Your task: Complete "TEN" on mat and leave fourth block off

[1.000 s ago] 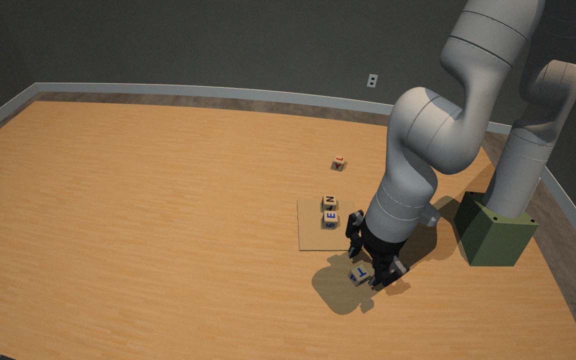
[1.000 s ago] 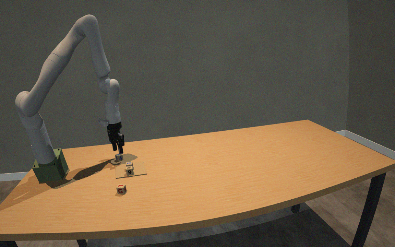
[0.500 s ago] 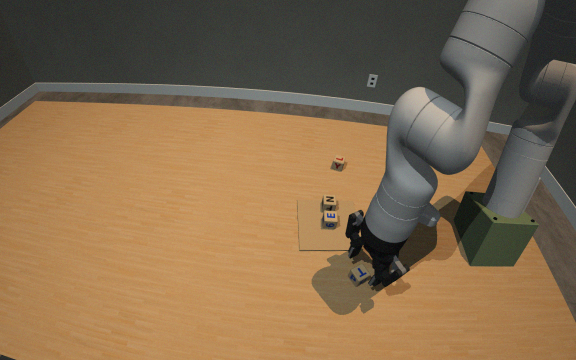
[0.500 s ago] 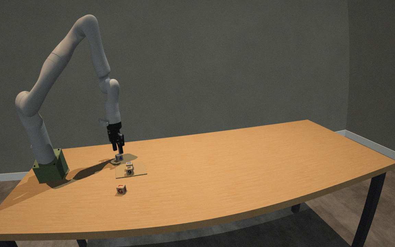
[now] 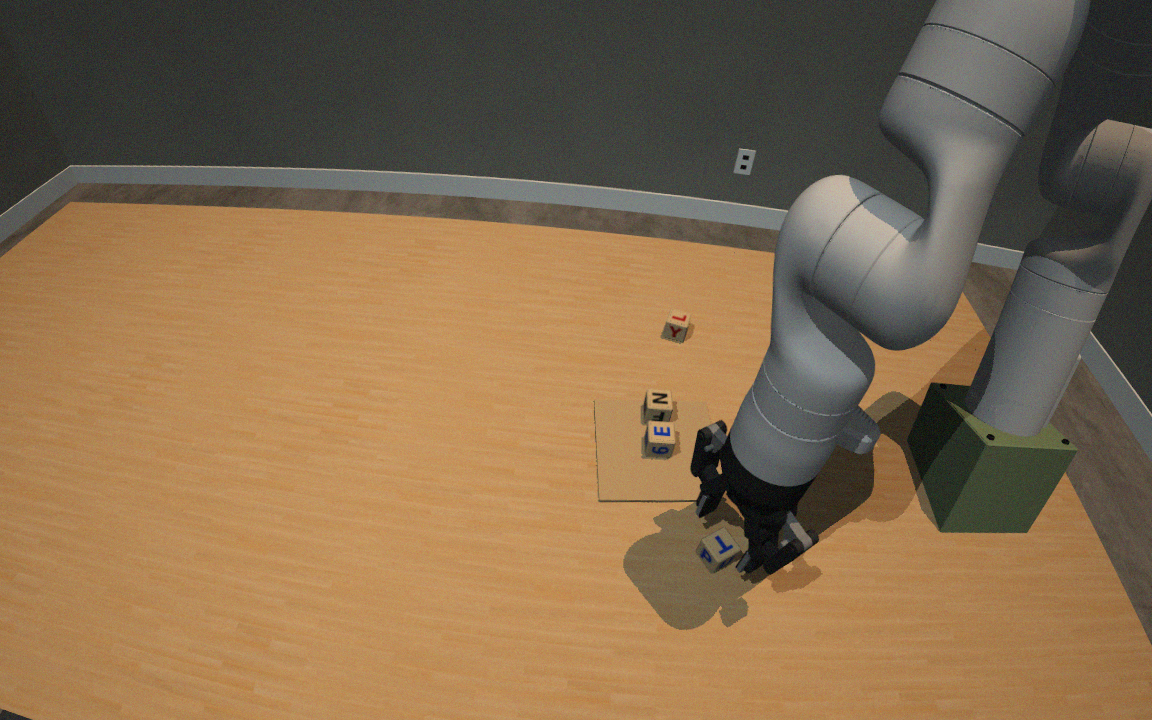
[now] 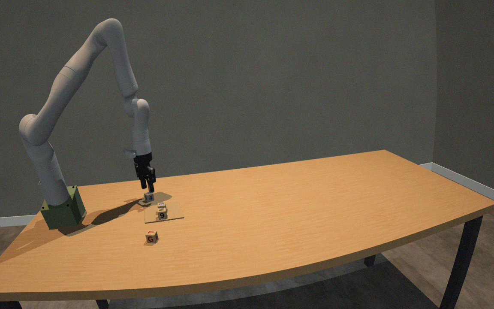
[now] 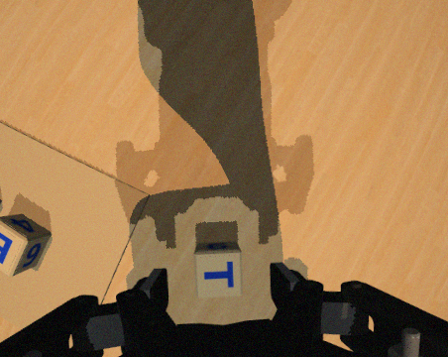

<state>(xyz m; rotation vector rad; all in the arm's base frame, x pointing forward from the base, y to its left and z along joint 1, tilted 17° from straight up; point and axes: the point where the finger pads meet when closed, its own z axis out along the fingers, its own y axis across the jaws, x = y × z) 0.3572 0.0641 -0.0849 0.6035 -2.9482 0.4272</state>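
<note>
The E block is 14 cm to the right of my hand, 4 cm below it and 4 cm ahead of it. The rest, counted from my hand: N block: 19 cm to the right, 4 cm below, 3 cm ahead; then tan mat: 14 cm to the right, 5 cm below, 4 cm ahead.
</note>
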